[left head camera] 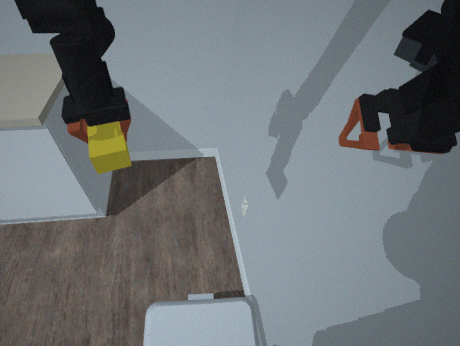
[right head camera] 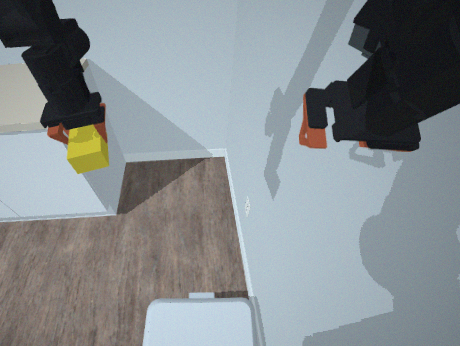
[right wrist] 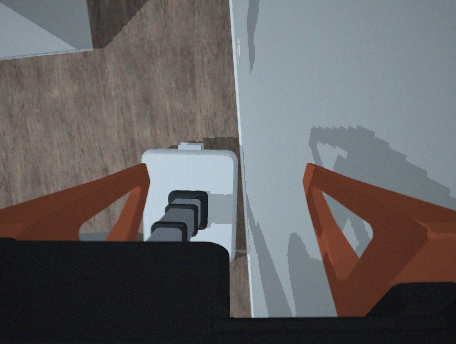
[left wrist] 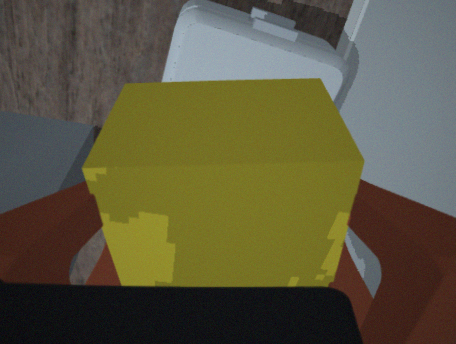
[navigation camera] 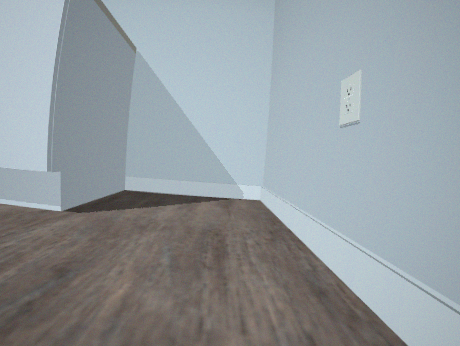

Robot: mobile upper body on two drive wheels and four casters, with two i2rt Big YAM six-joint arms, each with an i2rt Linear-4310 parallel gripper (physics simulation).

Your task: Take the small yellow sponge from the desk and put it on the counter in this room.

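Frame: origin at the left arm's base, x ahead, y left, z up, level; millimetres.
Seen in the pictures: left gripper, fingertip midpoint: (left head camera: 110, 143) (left wrist: 226, 171); right gripper, fingertip midpoint: (left head camera: 365, 143) (right head camera: 330, 141) (right wrist: 226, 172).
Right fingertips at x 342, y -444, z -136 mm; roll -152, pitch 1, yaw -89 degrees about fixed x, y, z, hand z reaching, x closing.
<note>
A point is followed by its place in that frame.
The small yellow sponge (left head camera: 109, 150) {x 400, y -37, z -227 mm} (right head camera: 87, 150) {x 404, y -39, z -227 mm} (left wrist: 225, 165) {x 487, y -4, z -225 mm} is a block held in the air by my left gripper (left head camera: 103, 131) (right head camera: 80, 131) (left wrist: 226, 171) {x 458, y -15, z -266 mm}, which is shut on it. The counter (left head camera: 25, 90) {x 1031, y 562, z -500 mm} (right head camera: 15, 95) {x 1042, y 680, z -500 mm} has a beige top and a white body; it stands at the left in both head views, and the sponge appears below and right of its visible top. Its body (navigation camera: 90, 100) {x 1063, y 438, z -957 mm} also shows in the navigation view. My right gripper (left head camera: 382, 145) (right head camera: 345, 145) {x 342, y -444, z -137 mm} (right wrist: 226, 172) {x 342, y -444, z -137 mm} is open and empty, far right of the counter. The desk does not show.
A pale wall (left head camera: 310, 225) {x 374, y -511, z -481 mm} (navigation camera: 370, 175) {x 680, y -480, z -1181 mm} runs along the right, with a white outlet (left head camera: 244, 206) {x 751, y -467, z -994 mm} (navigation camera: 350, 99) {x 752, y -468, z -1012 mm}. It meets the back wall in a corner right of the counter. My white base (left head camera: 200, 325) {x 205, y -218, z -1150 mm} (right head camera: 200, 325) {x 198, y -224, z -1150 mm} (right wrist: 190, 170) {x 215, y -234, z -1150 mm} is close to the right wall, over brown floor (navigation camera: 190, 280) {x 661, y -150, z -1410 mm}.
</note>
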